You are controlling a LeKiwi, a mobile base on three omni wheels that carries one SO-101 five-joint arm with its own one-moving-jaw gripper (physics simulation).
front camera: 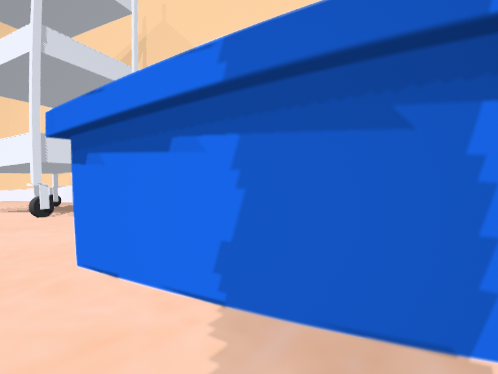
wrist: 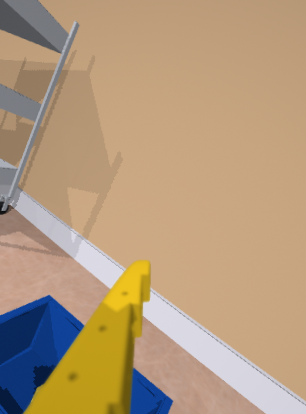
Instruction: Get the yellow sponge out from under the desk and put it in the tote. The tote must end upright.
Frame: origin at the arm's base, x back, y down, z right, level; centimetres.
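Seen in the pictures: hand at its tool point: (wrist: 150, 275).
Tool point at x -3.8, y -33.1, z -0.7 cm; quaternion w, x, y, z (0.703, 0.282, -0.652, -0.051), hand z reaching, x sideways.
A point is followed by its place in that frame.
The blue tote (front camera: 150, 210) {x -20.5, y 4.4, z -5.4 cm} (wrist: 60, 325) {x -37.3, y -0.8, z 0.1 cm} stands upright on the floor, its long side filling much of the front view. In the wrist view part of its open inside shows at the lower left, partly covered by the jaw. My gripper (wrist: 142, 277) is open, with one yellow notched jaw in view and the moving jaw out of the picture. The jaw is raised, with its tip drawn against the skirting, past the tote. The yellow sponge cannot be made out in either view; part of the tote's inside is hidden by the jaw. The desk does not show.
A grey-white shelf cart (front camera: 36, 100) {x -66.3, y -18.2, z -47.0 cm} (wrist: 48, 97) {x -96.4, y -40.9, z -34.5 cm} on black casters stands at the left, beyond the tote. A tan wall (front camera: 215, 17) {x -86.9, y -47.7, z -6.6 cm} (wrist: 210, 150) {x -66.4, y -46.5, z 21.1 cm} with white skirting (wrist: 200, 344) {x -50.8, y 4.4, z 39.8 cm} runs behind. The tote's side is very close in front of the base.
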